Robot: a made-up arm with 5 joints.
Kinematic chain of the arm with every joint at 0, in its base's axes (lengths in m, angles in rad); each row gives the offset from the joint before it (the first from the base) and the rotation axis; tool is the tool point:
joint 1: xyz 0 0 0.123 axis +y
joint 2: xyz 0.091 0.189 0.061 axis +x
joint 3: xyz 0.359 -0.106 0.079 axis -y
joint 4: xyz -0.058 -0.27 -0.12 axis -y
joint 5: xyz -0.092 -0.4 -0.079 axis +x
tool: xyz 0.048 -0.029 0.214
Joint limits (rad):
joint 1: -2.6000..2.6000
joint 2: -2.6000..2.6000
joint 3: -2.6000..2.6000
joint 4: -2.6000..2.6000
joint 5: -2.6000..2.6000
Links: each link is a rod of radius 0.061 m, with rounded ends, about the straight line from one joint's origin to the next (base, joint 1, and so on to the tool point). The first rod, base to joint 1, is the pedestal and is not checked.
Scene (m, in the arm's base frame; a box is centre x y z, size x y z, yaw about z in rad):
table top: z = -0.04
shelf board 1: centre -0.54 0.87 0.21 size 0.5 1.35 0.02 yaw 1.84
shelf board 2: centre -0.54 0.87 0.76 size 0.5 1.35 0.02 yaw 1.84
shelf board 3: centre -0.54 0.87 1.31 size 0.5 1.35 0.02 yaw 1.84
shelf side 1: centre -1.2 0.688 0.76 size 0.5 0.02 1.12 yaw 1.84
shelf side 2: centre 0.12 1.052 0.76 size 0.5 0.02 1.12 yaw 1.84
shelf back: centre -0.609 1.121 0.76 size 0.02 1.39 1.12 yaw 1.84
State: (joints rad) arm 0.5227 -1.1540 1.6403 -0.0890 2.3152
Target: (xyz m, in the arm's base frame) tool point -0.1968 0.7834 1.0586
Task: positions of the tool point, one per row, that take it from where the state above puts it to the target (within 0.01 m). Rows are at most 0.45 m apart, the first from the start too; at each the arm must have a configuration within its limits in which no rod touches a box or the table.
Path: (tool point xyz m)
1: 1.0554 0.0302 0.8267
2: 0.8116 0.2663 1.0944
3: 0.4731 0.4840 1.2278
4: 0.1142 0.6611 1.2078
5: -0.1968 0.7834 1.0586

